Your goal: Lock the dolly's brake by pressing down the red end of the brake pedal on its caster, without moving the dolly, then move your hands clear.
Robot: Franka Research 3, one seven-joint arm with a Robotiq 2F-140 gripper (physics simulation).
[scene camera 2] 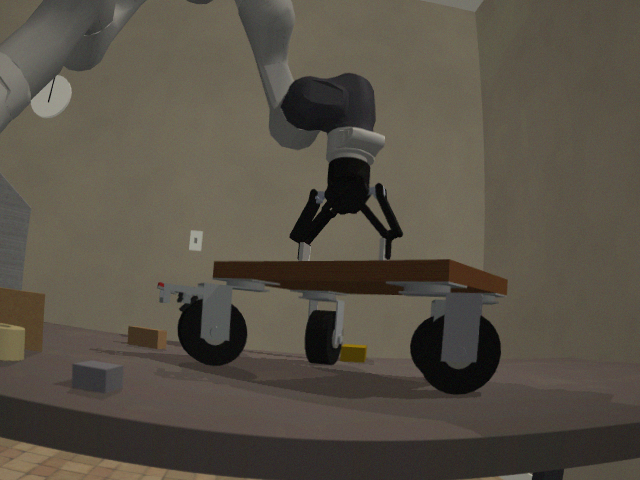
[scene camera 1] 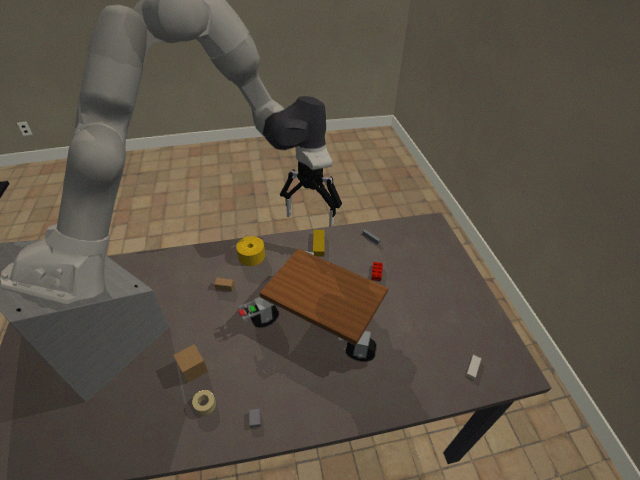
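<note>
The dolly (scene camera 1: pixel 324 293) (scene camera 2: pixel 330 273) has a brown wooden deck on caster wheels and stands on the table. The brake pedal sticks out from the left caster (scene camera 1: pixel 264 313) (scene camera 2: pixel 214 325). Its red end (scene camera 1: pixel 242 312) (scene camera 2: pixel 160 284) is at the outer tip, and a green part (scene camera 1: pixel 252 308) sits nearer the wheel. In scene camera 2 the red end stands at the raised outer tip. My gripper (scene camera 1: pixel 310 219) (scene camera 2: pixel 343 258) is open and empty, pointing down. It is behind and above the dolly, apart from the pedal; in scene camera 2 the deck's edge hides its fingertips.
Around the dolly on the table (scene camera 1: pixel 413 372) (scene camera 2: pixel 310 418) are a yellow cylinder (scene camera 1: pixel 250 251), a yellow block (scene camera 1: pixel 318 242), a red brick (scene camera 1: pixel 377 271), a grey bar (scene camera 1: pixel 371 237), a white block (scene camera 1: pixel 473 367), two tan blocks (scene camera 1: pixel 224 284) (scene camera 1: pixel 190 362), a tape roll (scene camera 1: pixel 212 403) and a grey block (scene camera 1: pixel 254 417).
</note>
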